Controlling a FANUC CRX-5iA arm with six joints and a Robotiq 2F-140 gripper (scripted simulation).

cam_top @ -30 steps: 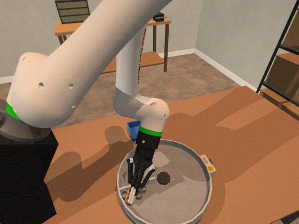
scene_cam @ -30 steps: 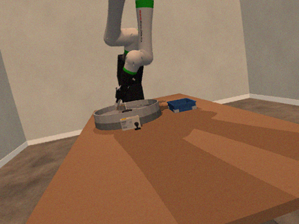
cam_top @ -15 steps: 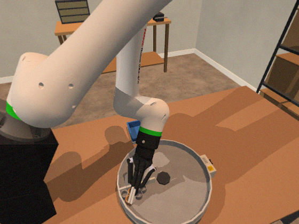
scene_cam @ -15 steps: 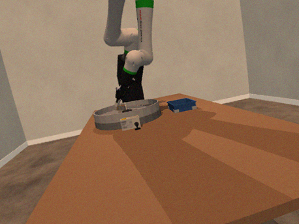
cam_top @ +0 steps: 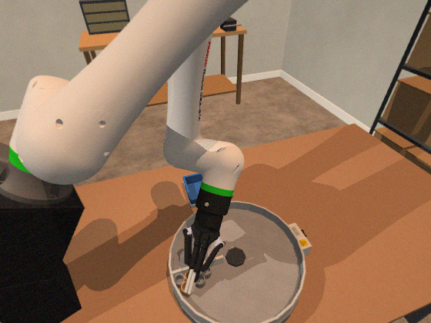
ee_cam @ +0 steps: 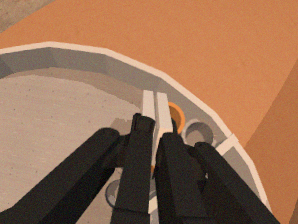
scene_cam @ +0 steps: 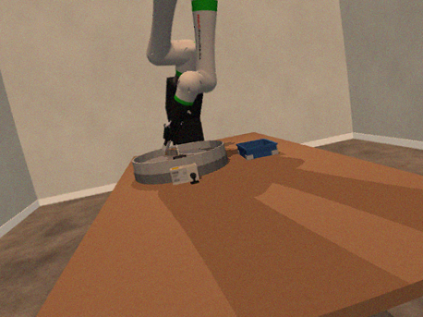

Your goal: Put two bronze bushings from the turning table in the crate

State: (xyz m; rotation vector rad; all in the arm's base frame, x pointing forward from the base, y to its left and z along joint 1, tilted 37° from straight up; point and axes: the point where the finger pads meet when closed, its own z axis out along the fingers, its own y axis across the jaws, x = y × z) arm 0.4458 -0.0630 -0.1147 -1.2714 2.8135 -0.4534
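The blue crate is 6 cm ahead of my hand, 44 cm to the left of it and 8 cm below it. Round my hand: turning table: 14 cm ahead, 9 cm to the left, 5 cm below.
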